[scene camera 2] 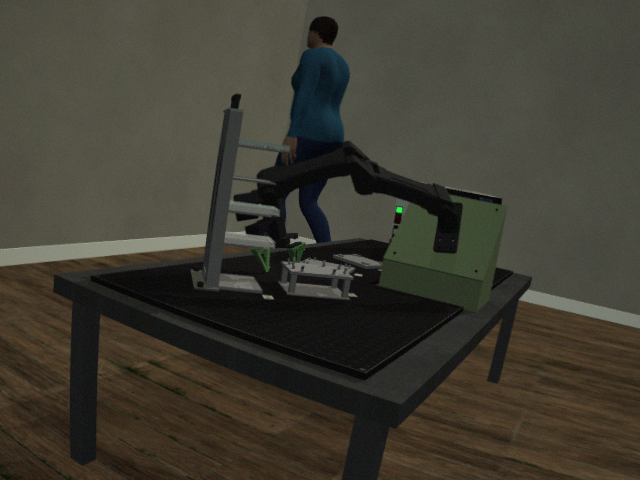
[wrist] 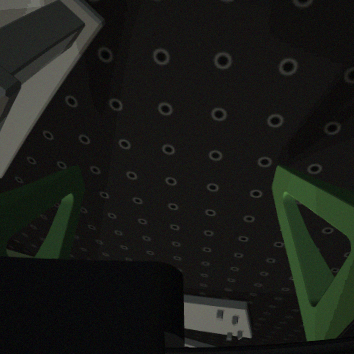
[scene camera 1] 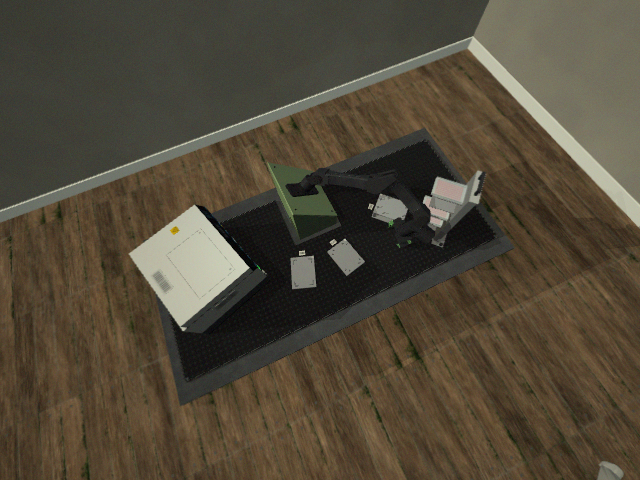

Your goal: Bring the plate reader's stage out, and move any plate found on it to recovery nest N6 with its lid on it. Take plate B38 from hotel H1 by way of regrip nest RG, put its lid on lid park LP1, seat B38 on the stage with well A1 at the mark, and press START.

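Pixels of known places: gripper, between the fingertips: (scene camera 2: 281, 271) (wrist: 177, 175) (scene camera 1: 393, 235); arm's base, origin of its link: (scene camera 2: 448, 227) (scene camera 1: 302, 189).
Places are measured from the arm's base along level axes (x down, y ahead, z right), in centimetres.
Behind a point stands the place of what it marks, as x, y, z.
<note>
My gripper (scene camera 1: 397, 233) @[18.0, 39.9, -29.1] (scene camera 2: 279, 265) @[18.0, 39.9, -29.1] (wrist: 177, 175) @[18.0, 39.9, -29.1] is open and empty, low over the mat, between the hotel and the raised nest. Hotel H1 (scene camera 1: 466, 202) @[-19.8, 52.2, -45.5] (scene camera 2: 221, 206) @[0.1, 46.0, -57.5] stands upright at the right in scene view 1. It holds plates at several levels, such as a pinkish plate (scene camera 1: 449, 190) @[-16.0, 43.6, -46.5] on top; which is B38 cannot be told. The raised nest (scene camera 1: 388, 205) @[13.8, 25.8, -35.9] (scene camera 2: 316, 268) @[13.8, 28.0, -35.7] (wrist: 50, 86) @[19.3, 34.1, -33.7] on pillars is beside one finger and bears no plate. The white plate reader (scene camera 1: 199, 263) @[-11.3, 12.0, 55.2] stands at the left; no extended stage or START button is discernible.
Two low pale nests (scene camera 1: 303, 272) @[18.6, 30.6, 20.3] (scene camera 1: 345, 256) @[18.7, 35.3, -2.2] lie between the reader and the hotel; their labels are unreadable. The green wedge mount (scene camera 1: 315, 206) @[2.3, 10.2, -1.0] (scene camera 2: 439, 258) @[8.6, 0.2, -8.8] carries the arm. A green light (scene camera 2: 398, 209) @[-0.2, 23.2, 36.5] glows behind it. A person (scene camera 2: 321, 93) stands beyond the table.
</note>
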